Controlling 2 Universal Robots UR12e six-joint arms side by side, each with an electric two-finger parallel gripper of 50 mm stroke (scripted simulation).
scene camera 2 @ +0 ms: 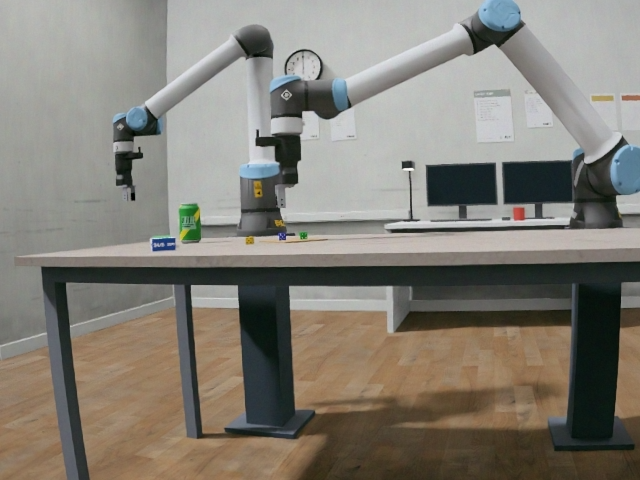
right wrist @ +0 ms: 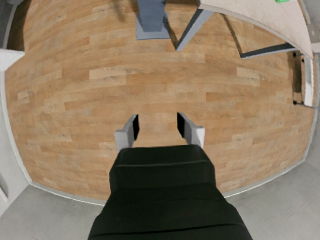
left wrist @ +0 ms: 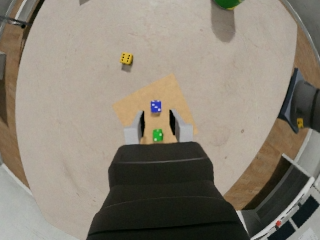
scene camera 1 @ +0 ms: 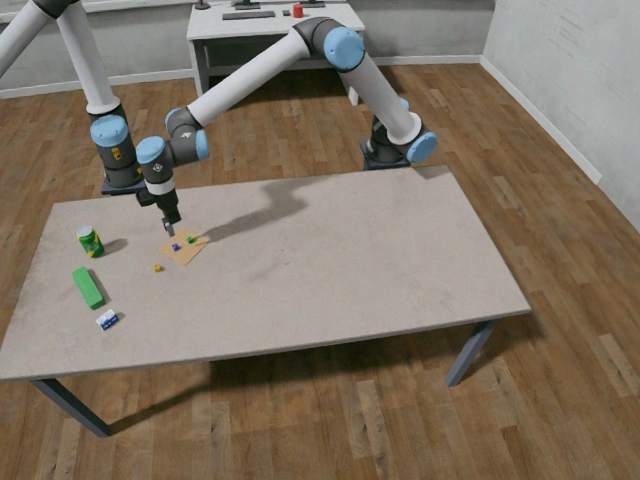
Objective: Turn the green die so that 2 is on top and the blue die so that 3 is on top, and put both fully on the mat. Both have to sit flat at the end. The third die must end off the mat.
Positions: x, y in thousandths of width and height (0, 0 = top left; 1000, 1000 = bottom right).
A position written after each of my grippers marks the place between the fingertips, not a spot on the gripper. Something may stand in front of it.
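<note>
Tan mat (scene camera 1: 291, 526), long green block (scene camera 1: 148, 624). My left gripper (scene camera 2: 440, 434). Left wrist view: my left gripper (left wrist: 492, 490), tan mat (left wrist: 520, 373). The long green block is out of frame in the left wrist view. My right gripper (right wrist: 495, 506). The tan mat is out of frame in the right wrist view.
</note>
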